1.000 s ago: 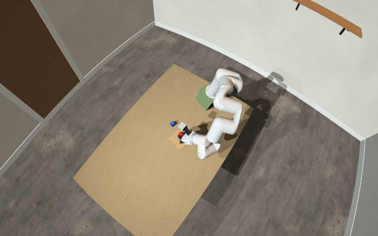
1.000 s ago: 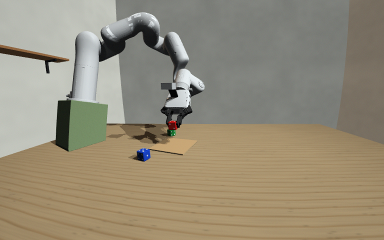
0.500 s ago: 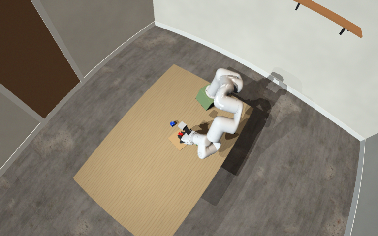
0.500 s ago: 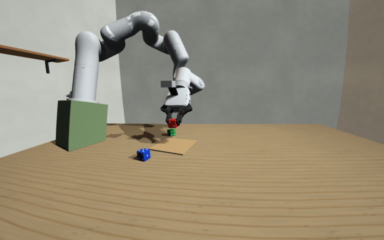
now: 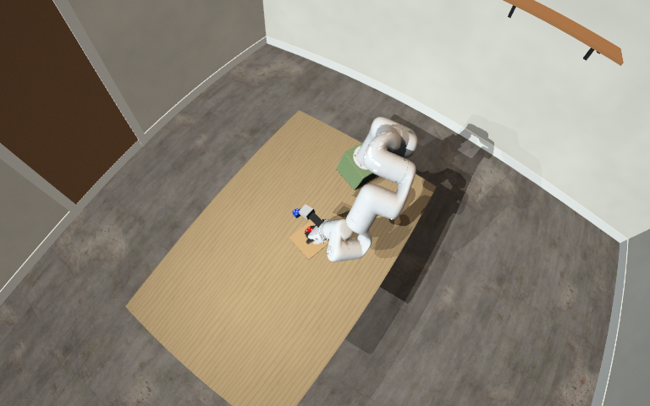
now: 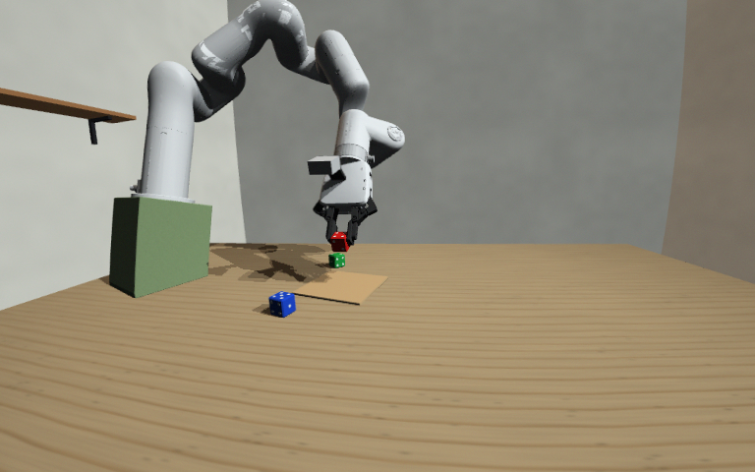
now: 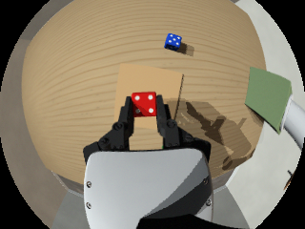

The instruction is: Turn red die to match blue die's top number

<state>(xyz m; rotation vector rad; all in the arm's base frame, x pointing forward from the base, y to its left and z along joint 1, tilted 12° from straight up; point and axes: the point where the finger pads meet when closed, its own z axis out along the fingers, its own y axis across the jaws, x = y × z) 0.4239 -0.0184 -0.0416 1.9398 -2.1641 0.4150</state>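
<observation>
The tan mat is 10 cm below my hand and 1 cm to the right of it. The rest, counted from my hand: blue die (13 cm to the right, 9 cm below, 7 cm behind); red die (1 cm to the right, 1 cm below); green die (12 cm to the left, 9 cm below, 5 cm behind).
</observation>
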